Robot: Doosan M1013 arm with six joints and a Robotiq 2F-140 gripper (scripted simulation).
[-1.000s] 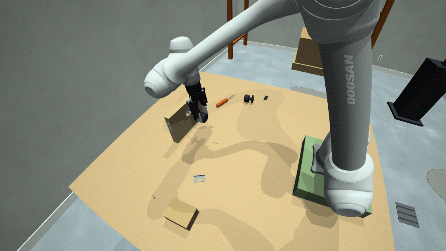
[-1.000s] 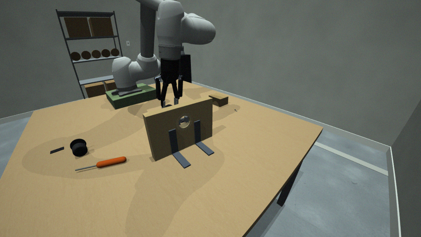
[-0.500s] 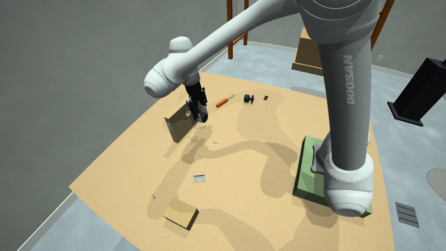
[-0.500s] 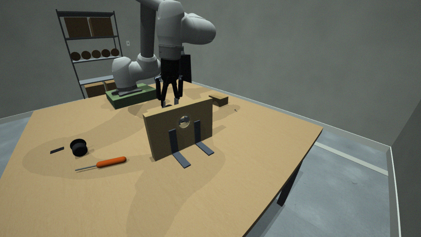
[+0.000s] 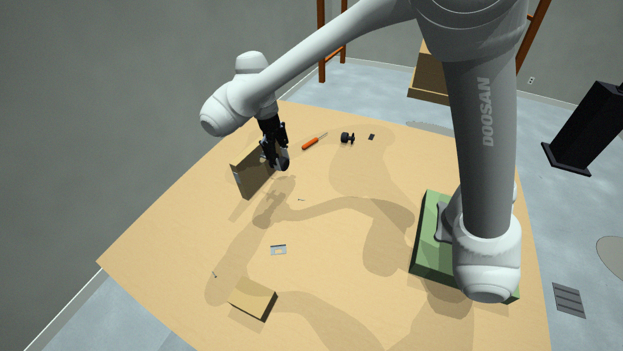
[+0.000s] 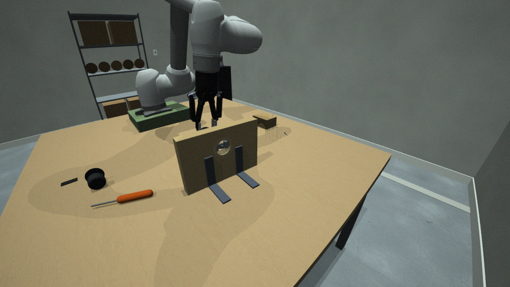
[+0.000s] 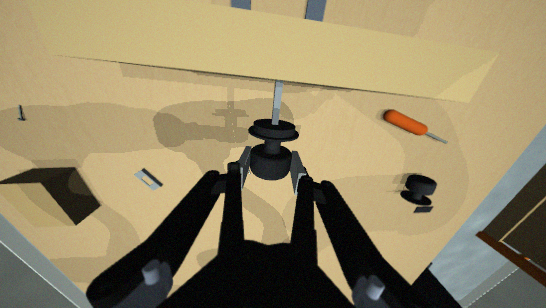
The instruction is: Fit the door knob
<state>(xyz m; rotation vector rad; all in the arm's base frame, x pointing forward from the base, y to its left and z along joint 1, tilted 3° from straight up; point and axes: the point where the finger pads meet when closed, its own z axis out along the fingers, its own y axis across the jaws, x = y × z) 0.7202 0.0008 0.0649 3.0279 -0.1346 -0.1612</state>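
My gripper is now 11 cm short of the latch, 3 cm above it and 1 cm to the left of it. Also, from my hand: upright wooden panel: 11 cm ahead, 4 cm below, 1 cm to the right; then orange-handled screwdriver: 35 cm to the right, 15 cm below; then wooden block: 48 cm to the left, 15 cm behind, 13 cm below.
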